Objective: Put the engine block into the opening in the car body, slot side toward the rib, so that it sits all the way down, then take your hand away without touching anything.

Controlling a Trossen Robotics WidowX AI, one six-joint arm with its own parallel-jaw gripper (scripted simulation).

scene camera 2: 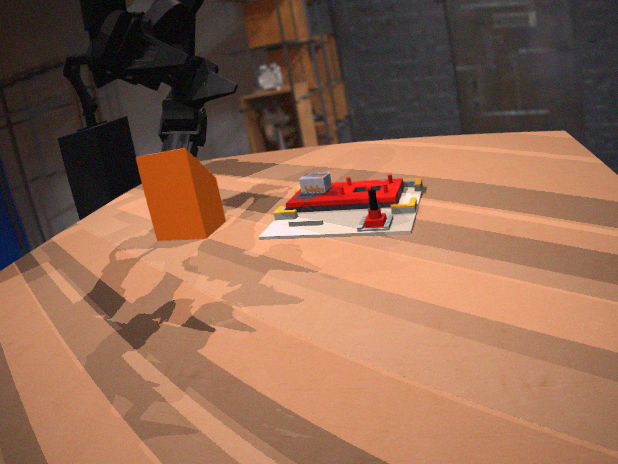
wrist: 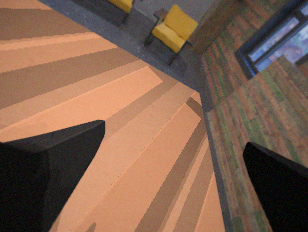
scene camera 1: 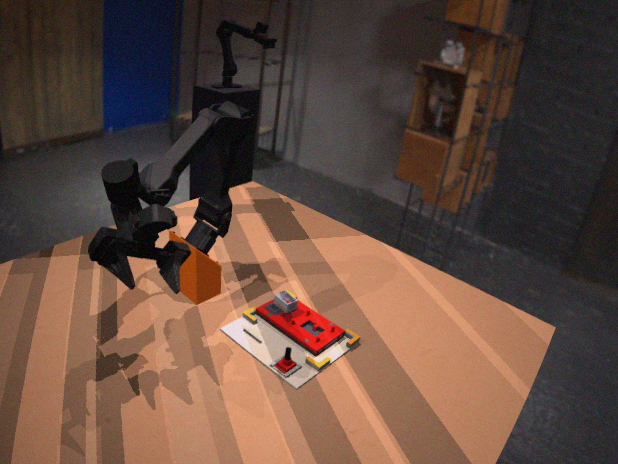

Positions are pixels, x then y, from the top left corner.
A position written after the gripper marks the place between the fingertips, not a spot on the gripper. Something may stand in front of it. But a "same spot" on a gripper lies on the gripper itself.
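Labels:
The gripper appears in scene camera 1 (156, 290), in scene camera 2 and in the wrist view. On the gripper, (wrist: 48, 167) and (scene camera 2: 207, 77) are the same spot.

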